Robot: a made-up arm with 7 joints.
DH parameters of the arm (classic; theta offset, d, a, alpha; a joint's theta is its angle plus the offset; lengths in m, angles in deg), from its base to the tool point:
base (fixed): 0 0.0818 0 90
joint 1: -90 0.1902 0.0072 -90
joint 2: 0 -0.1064 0.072 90
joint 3: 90 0.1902 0.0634 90
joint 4: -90 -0.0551 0.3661 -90
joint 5: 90 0.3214 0.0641 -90
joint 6: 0 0.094 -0.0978 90
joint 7: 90 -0.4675 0.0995 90
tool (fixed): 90 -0.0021 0 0
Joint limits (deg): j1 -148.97..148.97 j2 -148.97..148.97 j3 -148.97..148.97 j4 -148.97..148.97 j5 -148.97..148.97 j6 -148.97..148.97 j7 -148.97..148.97
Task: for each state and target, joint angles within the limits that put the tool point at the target. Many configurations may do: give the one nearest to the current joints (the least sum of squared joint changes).
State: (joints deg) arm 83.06 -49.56 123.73 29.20 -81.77 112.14 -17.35
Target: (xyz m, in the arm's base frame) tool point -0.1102 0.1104 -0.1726
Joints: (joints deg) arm 103.30 -78.56 108.59 -24.27 -56.27 87.75 -28.40
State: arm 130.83 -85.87 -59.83 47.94 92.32 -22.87 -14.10
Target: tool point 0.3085 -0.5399 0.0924
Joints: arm 124.13 -78.08 -76.30 52.67 100.67 -1.55 -8.38
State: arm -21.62 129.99 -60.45 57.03 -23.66 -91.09 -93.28
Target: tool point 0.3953 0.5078 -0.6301
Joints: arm -26.12 112.09 -58.14 85.89 -46.43 -118.34 -95.17
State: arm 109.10 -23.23 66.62 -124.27 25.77 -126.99 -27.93
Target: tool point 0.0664 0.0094 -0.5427
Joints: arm 91.54 -17.85 54.93 -122.02 18.06 -117.18 -25.97
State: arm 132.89 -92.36 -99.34 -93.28 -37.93 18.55 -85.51
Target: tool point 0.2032 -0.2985 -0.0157
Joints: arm 148.97 -78.57 -97.85 -91.95 -48.97 72.76 -81.10
